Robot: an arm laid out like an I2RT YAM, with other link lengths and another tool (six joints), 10 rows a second.
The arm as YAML. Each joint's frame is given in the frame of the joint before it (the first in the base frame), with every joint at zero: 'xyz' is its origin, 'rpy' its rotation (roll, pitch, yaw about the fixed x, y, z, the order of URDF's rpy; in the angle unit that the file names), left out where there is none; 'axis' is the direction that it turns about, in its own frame. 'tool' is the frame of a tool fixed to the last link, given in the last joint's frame.
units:
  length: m
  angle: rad
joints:
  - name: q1
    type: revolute
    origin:
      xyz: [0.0, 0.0, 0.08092]
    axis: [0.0, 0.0, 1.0]
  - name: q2
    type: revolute
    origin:
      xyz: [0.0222, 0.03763, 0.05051]
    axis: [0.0, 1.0, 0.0]
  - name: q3
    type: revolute
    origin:
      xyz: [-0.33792, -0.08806, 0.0]
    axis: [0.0, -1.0, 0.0]
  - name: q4
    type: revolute
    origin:
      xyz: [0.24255, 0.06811, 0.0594]
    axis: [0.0, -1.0, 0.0]
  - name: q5
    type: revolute
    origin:
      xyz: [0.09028, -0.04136, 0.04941]
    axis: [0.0, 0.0, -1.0]
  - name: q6
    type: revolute
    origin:
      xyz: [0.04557, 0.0, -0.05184]
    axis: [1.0, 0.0, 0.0]
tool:
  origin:
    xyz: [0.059, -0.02, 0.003]
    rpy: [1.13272, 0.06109, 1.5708]
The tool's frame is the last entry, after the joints.
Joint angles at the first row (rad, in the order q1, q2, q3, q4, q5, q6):
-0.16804 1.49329 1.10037 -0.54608 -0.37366 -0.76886
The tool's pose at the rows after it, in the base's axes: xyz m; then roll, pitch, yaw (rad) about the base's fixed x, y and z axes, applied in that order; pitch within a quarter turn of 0, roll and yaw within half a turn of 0:
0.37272, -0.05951, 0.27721, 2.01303, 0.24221, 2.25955
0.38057, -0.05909, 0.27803, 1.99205, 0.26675, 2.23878
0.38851, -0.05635, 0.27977, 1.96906, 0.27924, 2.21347
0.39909, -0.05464, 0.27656, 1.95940, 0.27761, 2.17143
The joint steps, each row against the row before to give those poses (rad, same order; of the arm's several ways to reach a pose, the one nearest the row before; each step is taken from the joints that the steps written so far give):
0.00419 0.02977 -0.00114 0.04006 0.00762 0.01257
0.00954 0.00800 -0.00725 0.05416 0.01641 0.02023
0.01563 0.00877 -0.00113 0.04537 0.01678 0.03318
0.01795 0.02479 0.00343 0.04274 0.03244 0.05037

